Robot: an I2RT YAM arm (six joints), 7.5 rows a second.
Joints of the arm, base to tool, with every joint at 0 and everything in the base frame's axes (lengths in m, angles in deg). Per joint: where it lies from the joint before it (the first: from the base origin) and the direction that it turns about. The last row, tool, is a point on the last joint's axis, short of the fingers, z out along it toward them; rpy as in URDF.
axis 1: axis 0 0 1 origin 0 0 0.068
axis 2: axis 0 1 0 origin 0.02 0.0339 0.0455
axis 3: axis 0 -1 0 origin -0.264 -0.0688 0
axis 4: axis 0 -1 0 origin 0.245 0.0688 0.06
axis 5: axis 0 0 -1 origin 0.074 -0.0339 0.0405
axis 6: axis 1 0 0 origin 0.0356 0 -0.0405
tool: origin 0 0 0 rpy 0 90 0
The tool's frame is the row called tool.
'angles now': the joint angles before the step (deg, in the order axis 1, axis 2, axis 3, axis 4, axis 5, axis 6). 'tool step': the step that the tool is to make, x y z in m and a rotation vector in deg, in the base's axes. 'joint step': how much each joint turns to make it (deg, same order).
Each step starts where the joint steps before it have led.
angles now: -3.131, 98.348, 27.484, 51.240, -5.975, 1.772
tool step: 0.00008, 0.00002, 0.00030, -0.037, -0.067, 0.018
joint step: 0.004, -0.044, 0.020, 0.001, -0.002, -0.036
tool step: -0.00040, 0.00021, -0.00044, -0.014, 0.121, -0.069
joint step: 0.050, 0.002, -0.092, -0.024, 0.119, 0.021
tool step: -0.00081, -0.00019, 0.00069, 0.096, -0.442, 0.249
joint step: -0.087, -0.161, -0.249, 0.524, -0.357, 0.001
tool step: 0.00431, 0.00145, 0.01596, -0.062, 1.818, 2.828
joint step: 0.018, -3.965, 2.754, -8.679, -2.581, -1.133
